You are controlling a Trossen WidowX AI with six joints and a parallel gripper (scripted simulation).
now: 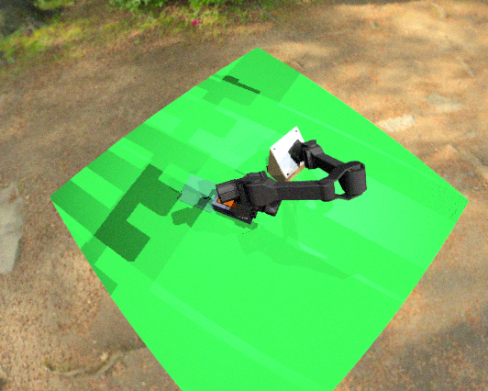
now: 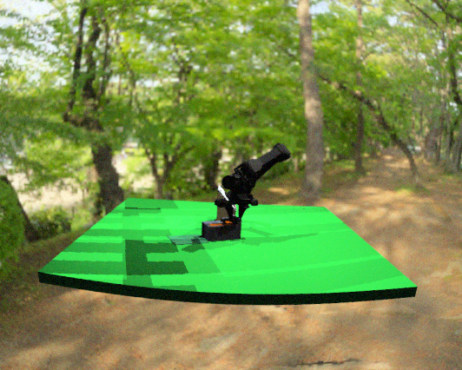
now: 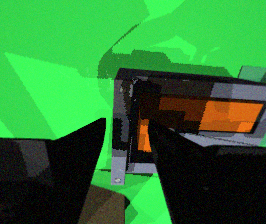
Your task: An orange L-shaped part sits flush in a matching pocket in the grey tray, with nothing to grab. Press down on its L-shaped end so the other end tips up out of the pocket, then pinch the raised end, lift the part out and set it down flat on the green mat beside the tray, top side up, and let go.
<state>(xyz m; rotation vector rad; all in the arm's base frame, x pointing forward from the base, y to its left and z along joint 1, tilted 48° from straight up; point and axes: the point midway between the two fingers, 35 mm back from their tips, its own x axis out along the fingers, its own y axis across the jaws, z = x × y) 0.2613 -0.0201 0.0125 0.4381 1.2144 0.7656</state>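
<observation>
Right now the orange L-shaped part is 1 cm ahead of my gripper tip, 5 cm to the right of it and 2 cm below it. Round my gripper tip: pale green mat (6 cm ahead, 21 cm to the right, 8 cm below).
</observation>
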